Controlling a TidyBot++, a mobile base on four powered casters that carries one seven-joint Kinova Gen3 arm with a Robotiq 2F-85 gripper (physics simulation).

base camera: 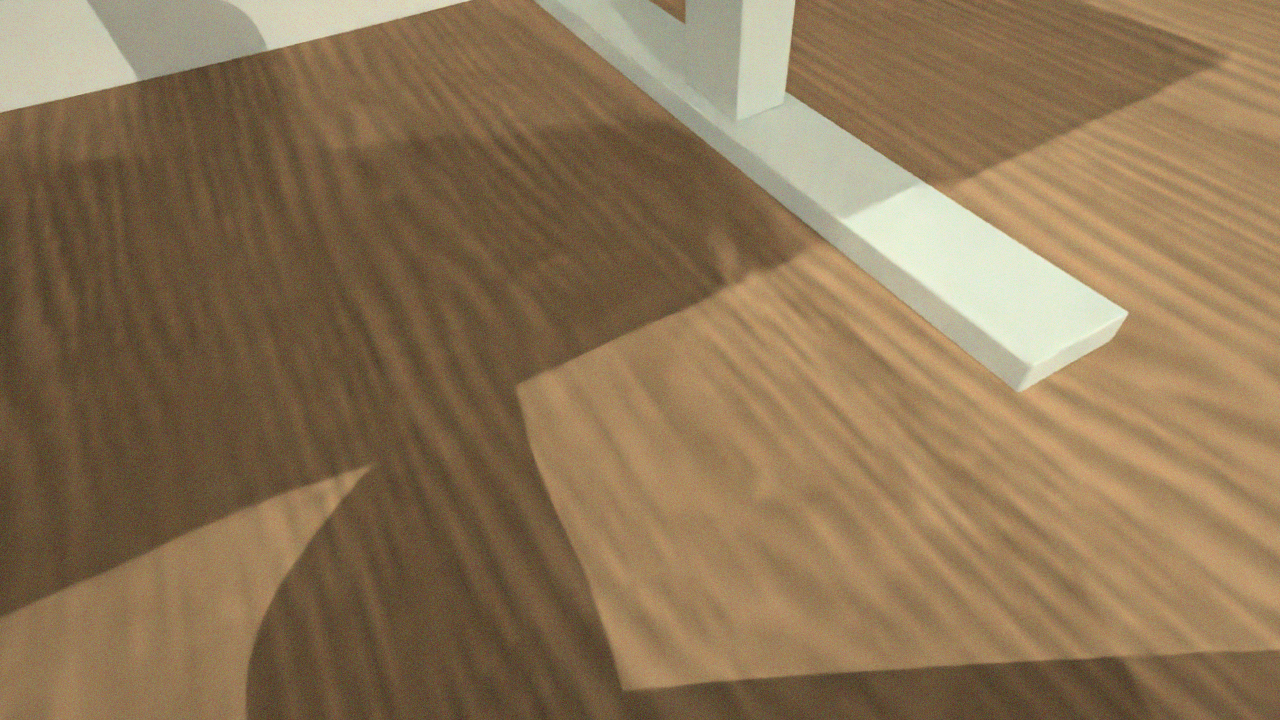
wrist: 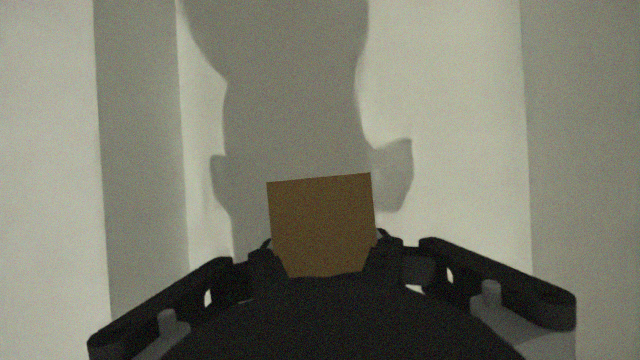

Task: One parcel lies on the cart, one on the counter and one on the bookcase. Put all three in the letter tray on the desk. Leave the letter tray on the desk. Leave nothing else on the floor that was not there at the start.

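Frame: origin at the arm's base, x ahead, y left, z up, level; centimetres.
Seen in the pictures: gripper, between the fingertips: (wrist: 325, 240).
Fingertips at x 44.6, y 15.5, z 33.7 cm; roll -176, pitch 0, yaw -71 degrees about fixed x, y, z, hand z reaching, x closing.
A point is followed by its place in that frame.
My gripper (wrist: 325, 240) @(z 33.7, x 44.6, y 15.5 cm) is shut on a brown, box-shaped parcel (wrist: 321, 220) @(z 38.6, x 46.7, y 16.2 cm), which shows between the two black fingers at the lower middle of the wrist view. Behind the parcel is a pale surface with the grey shadow of the arm and gripper on it; how far the parcel is from that surface I cannot tell. The letter tray, the other two parcels, the cart, the counter and the bookcase cannot be made out in either view. The gripper does not show in the base camera view.
In the base camera view a pale foot bar (base camera: 966, 259) with an upright post (base camera: 760, 53) @(z -31.9, x 66.3, y -11.8 cm) stands on the wood-grain floor (base camera: 805, 501) @(z -39.7, x 31.1, y -8.9 cm), from the upper middle to the right. A pale wall or panel (base camera: 53, 53) @(z -35.6, x 83.5, y 53.1 cm) is at the upper left. Broad shadows cross the floor.
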